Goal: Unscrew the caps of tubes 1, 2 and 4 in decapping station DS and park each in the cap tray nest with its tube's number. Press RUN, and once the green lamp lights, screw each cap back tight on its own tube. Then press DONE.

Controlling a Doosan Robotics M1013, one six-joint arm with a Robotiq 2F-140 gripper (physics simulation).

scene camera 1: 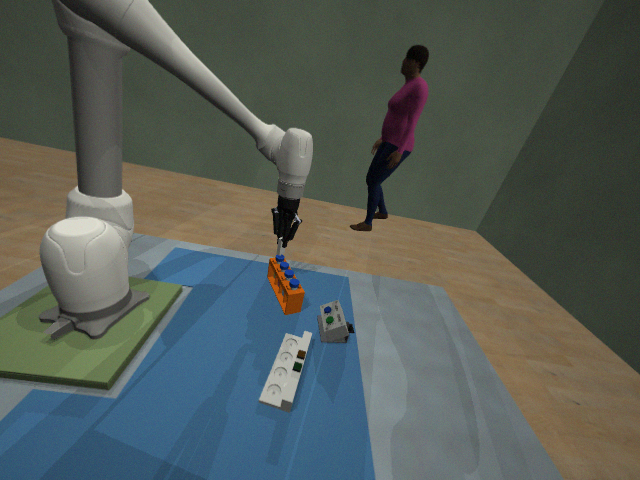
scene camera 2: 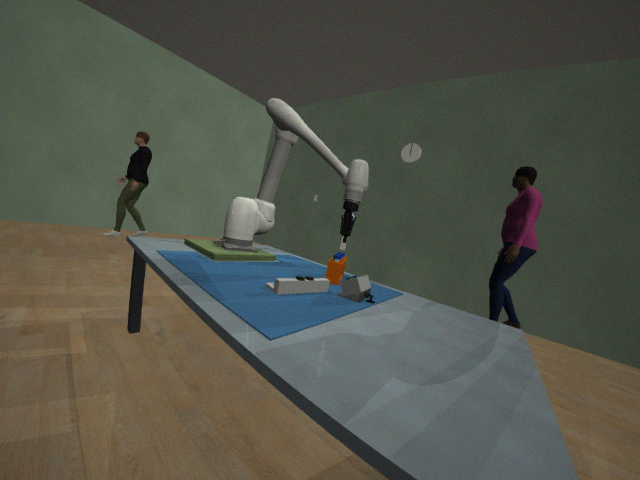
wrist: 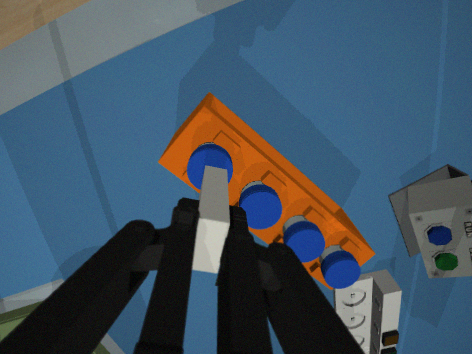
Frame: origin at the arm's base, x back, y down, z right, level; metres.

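Seen in the pictures: gripper, between the fingertips: [scene camera 1: 280, 253] [scene camera 2: 341, 249] [wrist: 212, 187]; arm's base, origin of its link: [scene camera 1: 99, 307] [scene camera 2: 236, 247].
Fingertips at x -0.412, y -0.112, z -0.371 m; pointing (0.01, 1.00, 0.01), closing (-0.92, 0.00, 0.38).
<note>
Offsets run from my fingertips to a thing's top centre. Level surfaces: height alone.
An orange rack {dx -0.048, dy +0.035, dz +0.056 m} [scene camera 1: 292, 304] [scene camera 2: 335, 272] [wrist: 175, 155] holds several tubes in a row, each with a blue cap on top. My gripper [scene camera 1: 279, 246] [scene camera 2: 343, 243] [wrist: 212, 187] is shut and empty, pointing down at the rack's far end. Its pale fingertips are at or just above the end cap {dx +0.001, dy +0.017, dz -0.005 m} [scene camera 1: 279, 257] [wrist: 196, 164] and partly cover it in the wrist view; whether they touch it I cannot tell. The white cap tray {dx -0.167, dy +0.085, dz +0.350 m} [scene camera 1: 265, 397] [scene camera 2: 302, 287] [wrist: 367, 300] has empty round nests and dark amber and green lamps. Tube and nest numbers are not readable.
A grey button box {dx -0.262, dy +0.054, dz +0.155 m} [scene camera 1: 333, 330] [scene camera 2: 356, 287] [wrist: 425, 200] with a blue and a green button stands beside the rack and tray. All stand on a blue mat {dy +0.138 m} [scene camera 1: 206, 335] on the table. The green base plate [scene camera 1: 103, 366] is at the left. Two people stand beyond the table.
</note>
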